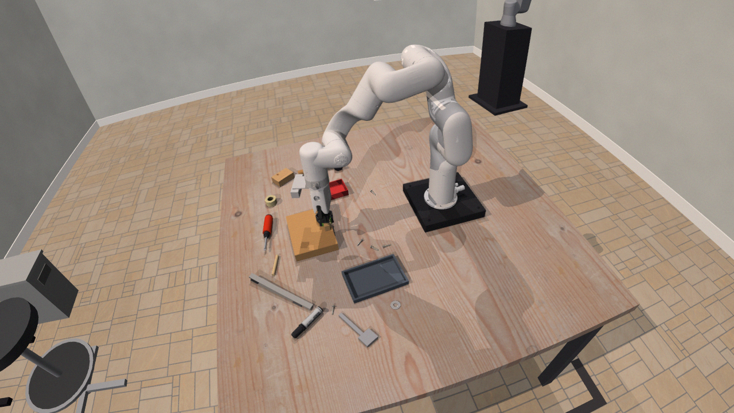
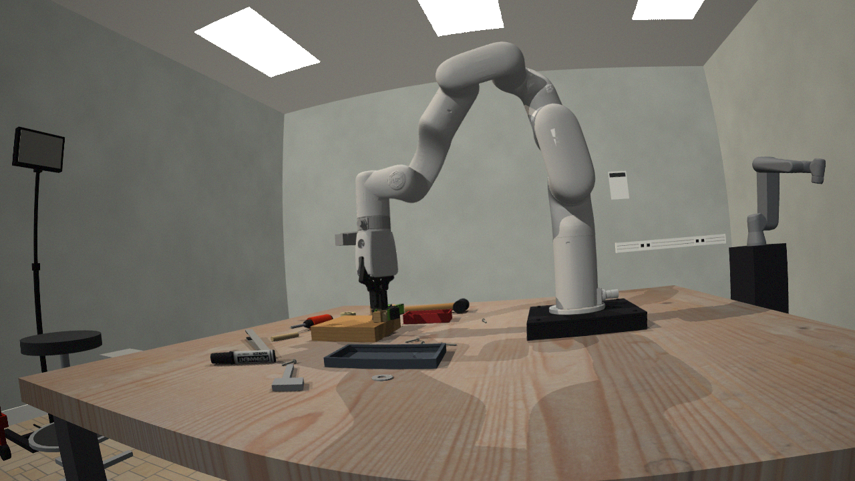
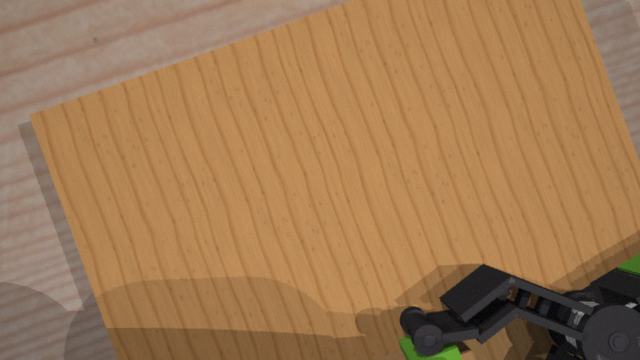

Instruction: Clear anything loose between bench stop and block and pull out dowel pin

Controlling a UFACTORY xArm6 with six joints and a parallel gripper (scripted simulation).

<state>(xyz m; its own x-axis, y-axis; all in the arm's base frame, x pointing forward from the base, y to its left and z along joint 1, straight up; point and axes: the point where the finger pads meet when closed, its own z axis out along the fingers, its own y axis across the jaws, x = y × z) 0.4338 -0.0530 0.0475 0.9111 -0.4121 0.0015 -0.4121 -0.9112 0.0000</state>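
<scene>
The dowel pin is 20 mm below my hand. From my hand the other things lie so: small wooden block 40 mm below; red tray 200 mm to the right, 80 mm behind, 70 mm below; orange bench board 60 mm below, 50 mm ahead, 10 mm to the right.
</scene>
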